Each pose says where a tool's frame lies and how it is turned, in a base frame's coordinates. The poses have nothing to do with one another.
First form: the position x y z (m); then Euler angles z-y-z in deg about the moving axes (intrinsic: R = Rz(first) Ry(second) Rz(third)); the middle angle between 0 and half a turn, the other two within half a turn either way.
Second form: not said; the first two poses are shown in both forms.
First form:
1: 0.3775, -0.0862, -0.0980, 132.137, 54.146, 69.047
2: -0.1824, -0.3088, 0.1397, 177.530, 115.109, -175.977
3: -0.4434, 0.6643, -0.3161, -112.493, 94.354, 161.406
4: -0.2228, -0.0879, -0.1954, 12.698, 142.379, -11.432
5: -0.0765, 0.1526, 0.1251, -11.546, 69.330, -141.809
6: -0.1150, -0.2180, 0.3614, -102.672, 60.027, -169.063
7: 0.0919, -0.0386, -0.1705, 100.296, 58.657, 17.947
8: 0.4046, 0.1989, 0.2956, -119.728, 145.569, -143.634
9: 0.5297, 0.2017, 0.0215, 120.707, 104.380, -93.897
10: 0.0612, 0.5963, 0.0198, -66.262, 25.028, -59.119
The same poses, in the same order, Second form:
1: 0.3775, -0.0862, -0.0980, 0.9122, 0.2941, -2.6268
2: -0.1824, -0.3088, 0.1397, -2.9930, -1.1273, 2.9342
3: -0.4434, 0.6643, -0.3161, 1.8052, -1.2378, -0.6145
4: -0.2228, -0.0879, -0.1954, -2.9900, 0.6414, -2.6700
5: -0.0765, 0.1526, 0.1251, -1.0229, -0.8262, -2.1941
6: -0.1150, -0.2180, 0.3614, -0.3178, -1.0170, 1.7187
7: 0.0919, -0.0386, -0.1705, 0.4684, 0.9484, 2.3074
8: 0.4046, 0.1989, 0.2956, -2.7555, -0.4727, -2.8184
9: 0.5297, 0.2017, 0.0215, -1.8223, -0.0659, 0.5529
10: 0.0612, 0.5963, 0.0198, -0.3811, 0.2189, -2.2307
